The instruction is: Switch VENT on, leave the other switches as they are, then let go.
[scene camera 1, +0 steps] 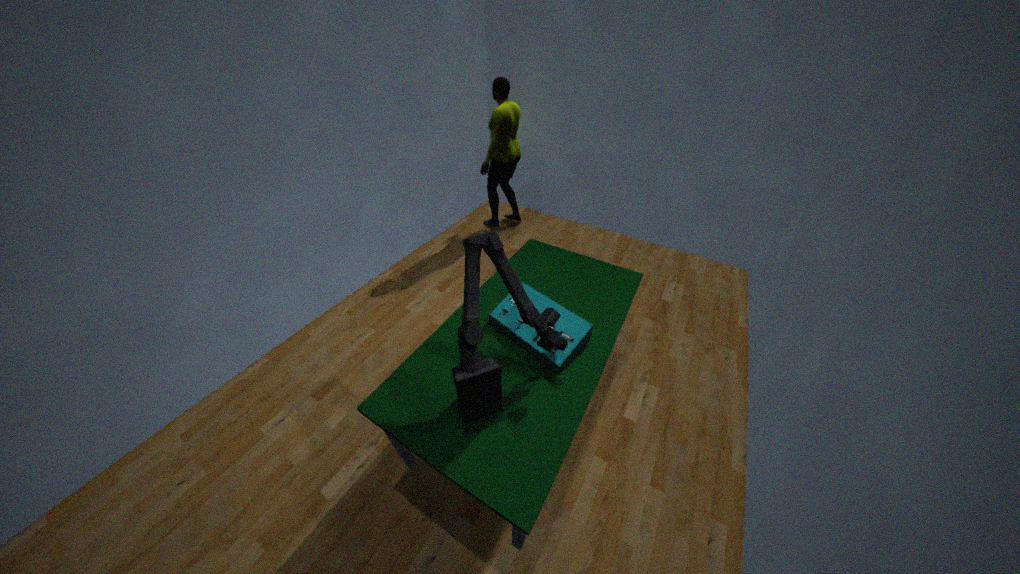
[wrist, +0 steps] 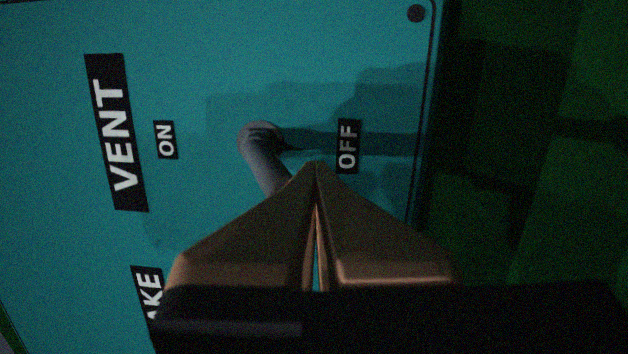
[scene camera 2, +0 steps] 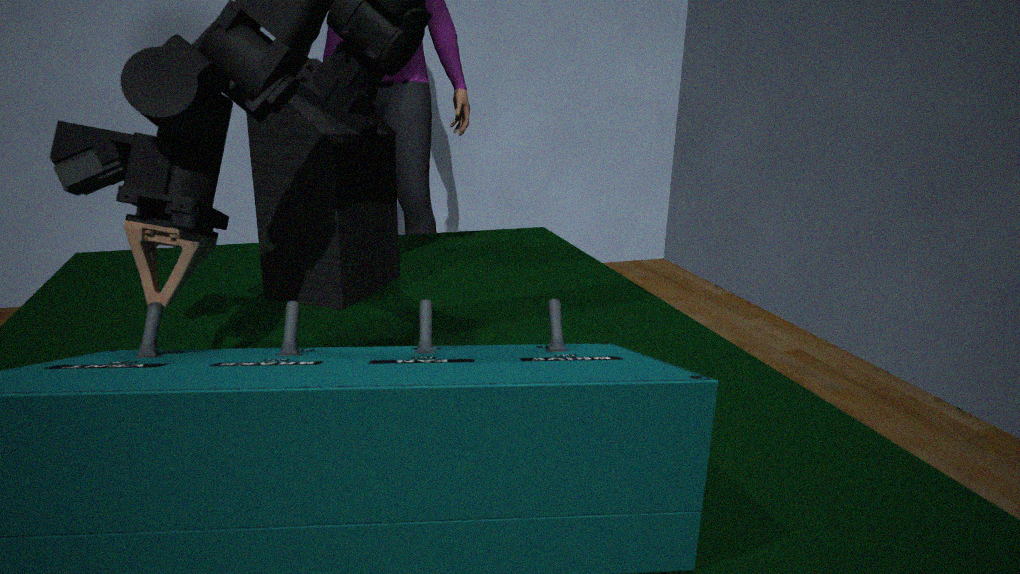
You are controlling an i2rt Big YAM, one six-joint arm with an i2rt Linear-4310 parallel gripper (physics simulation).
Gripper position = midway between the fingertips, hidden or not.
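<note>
A vent lever (wrist: 270,173) is visible. Visible as well: my gripper (scene camera 2: 156,309), which the wrist view also shows, with the gripper (wrist: 315,176) in frame there.
</note>
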